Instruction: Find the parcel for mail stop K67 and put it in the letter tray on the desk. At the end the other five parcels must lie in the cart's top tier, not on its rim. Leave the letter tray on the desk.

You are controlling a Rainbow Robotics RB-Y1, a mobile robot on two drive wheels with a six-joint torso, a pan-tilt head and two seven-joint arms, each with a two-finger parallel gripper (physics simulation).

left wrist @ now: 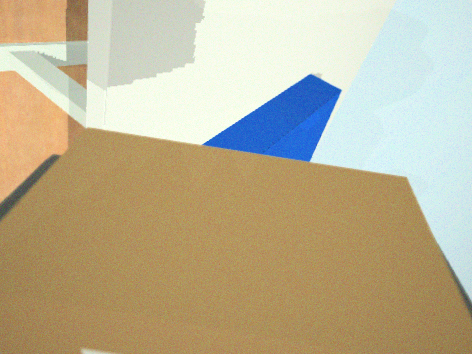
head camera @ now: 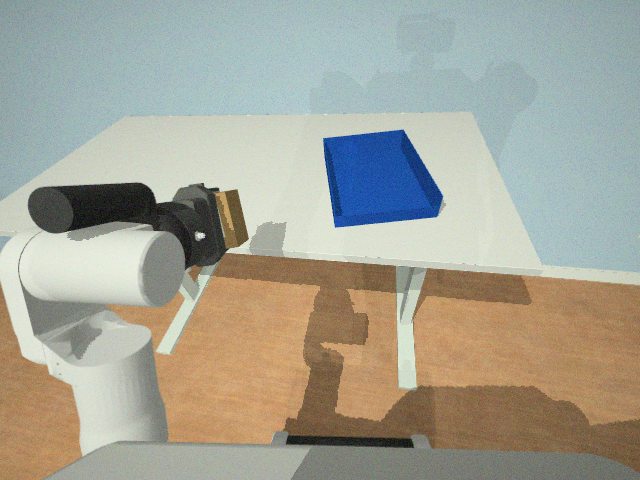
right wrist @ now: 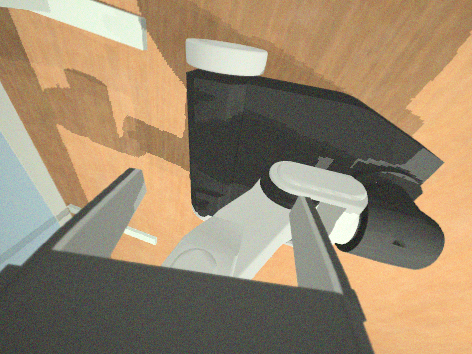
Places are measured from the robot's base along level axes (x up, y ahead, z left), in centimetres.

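Pixels of known places: left gripper, fingertip midpoint: (left wrist: 234, 205) (head camera: 220, 218); right gripper, fingertip midpoint: (right wrist: 220, 192).
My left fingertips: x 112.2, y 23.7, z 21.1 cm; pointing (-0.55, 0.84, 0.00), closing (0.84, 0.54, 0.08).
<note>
Behind a point stands the place of what it marks.
A brown parcel (head camera: 235, 219) @(x 114.3, y 21.0, z 17.0 cm) (left wrist: 240, 240) @(x 113.7, y 21.5, z 23.0 cm) is held in my left gripper (head camera: 222, 221) @(x 112.2, y 23.7, z 21.1 cm), near the desk's front edge and to the left of the letter tray in the head view. It fills much of the left wrist view; a small piece of a white label shows at that view's bottom edge, with no readable text. The blue letter tray (head camera: 379, 173) @(x 95.4, y 60.7, z -11.9 cm) (left wrist: 280, 120) @(x 99.2, y 56.9, z 3.4 cm) stands on the desk (head camera: 206, 149) @(x 95.1, y 82.3, z 48.8 cm) (left wrist: 250, 45) @(x 95.1, y 50.3, z 14.1 cm), and looks empty in the head view. My right gripper (right wrist: 220, 192) @(x 53.8, y -12.6, z -23.2 cm) is open, with nothing between its fingers, above the robot's base. The cart and the other parcels do not show.
The desk's legs (head camera: 405, 335) (right wrist: 115, 25) stand on the wooden floor (head camera: 491, 346) @(x 0.1, y 48.9, z -71.4 cm). A blue wall (head camera: 206, 56) @(x 116.8, y 116.0, z 51.2 cm) rises behind the desk. The robot's dark base (right wrist: 280, 120) @(x 16.9, y -16.9, z -16.0 cm) and a white wheel (right wrist: 227, 57) show in the right wrist view.
</note>
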